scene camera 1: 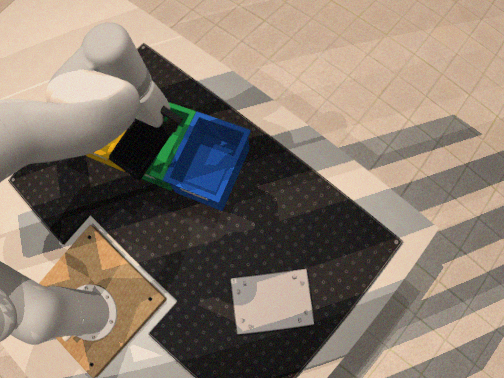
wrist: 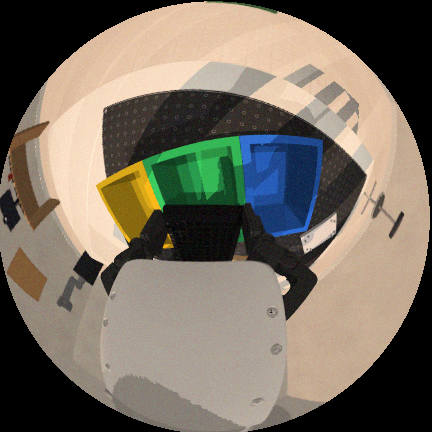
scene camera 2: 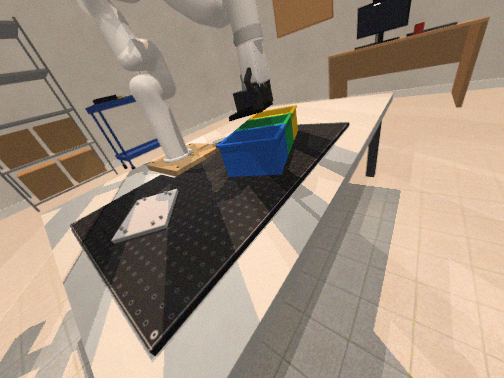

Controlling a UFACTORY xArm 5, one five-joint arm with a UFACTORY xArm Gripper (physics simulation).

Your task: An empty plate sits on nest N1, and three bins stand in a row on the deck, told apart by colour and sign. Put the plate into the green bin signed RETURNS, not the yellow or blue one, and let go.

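Frame: origin at the arm's base, x ahead, y left, z up, level; centimetres.
Seen in the pictures: gripper, between the fingertips: (scene camera 1: 155, 121) (wrist: 201, 216) (scene camera 2: 264, 105); arm's base, origin of its link: (scene camera 1: 91, 312) (scene camera 2: 178, 156).
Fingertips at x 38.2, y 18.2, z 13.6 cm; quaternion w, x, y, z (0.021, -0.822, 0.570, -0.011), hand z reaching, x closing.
Observation:
Offsets run from my fingertips to a thing's top centre. Level surfaces: height alone.
The black plate @(dx -5.2, dy -1.4, dz +0.7 cm) (scene camera 1: 141, 149) (scene camera 2: 244, 103) (wrist: 204, 235) is held between the two fingers of my gripper (wrist: 201, 216), which is shut on it. It is above the bin row, overlapping the near part of the green bin (scene camera 1: 165, 154) (scene camera 2: 272, 121) (wrist: 210, 172) in the wrist view. In scene view 1 it also hides part of the yellow bin (scene camera 1: 111, 149) (scene camera 2: 281, 111) (wrist: 124, 200). The blue bin (scene camera 1: 206, 159) (scene camera 2: 255, 156) (wrist: 280, 182) adjoins the green one. The RETURNS sign is not readable. The exact height of the plate over the rims is unclear.
A pale rectangular fixture @(dx -6.0, dy -42.2, dz -12.8 cm) (scene camera 1: 274, 301) (scene camera 2: 148, 216) (wrist: 320, 233) with small posts lies on the black perforated deck @(dz -15.0 cm) (scene camera 1: 320, 200) (scene camera 2: 215, 215). The arm's wooden base board (scene camera 1: 132, 295) (scene camera 2: 200, 154) stands beside the deck. The bins stand wall to wall.

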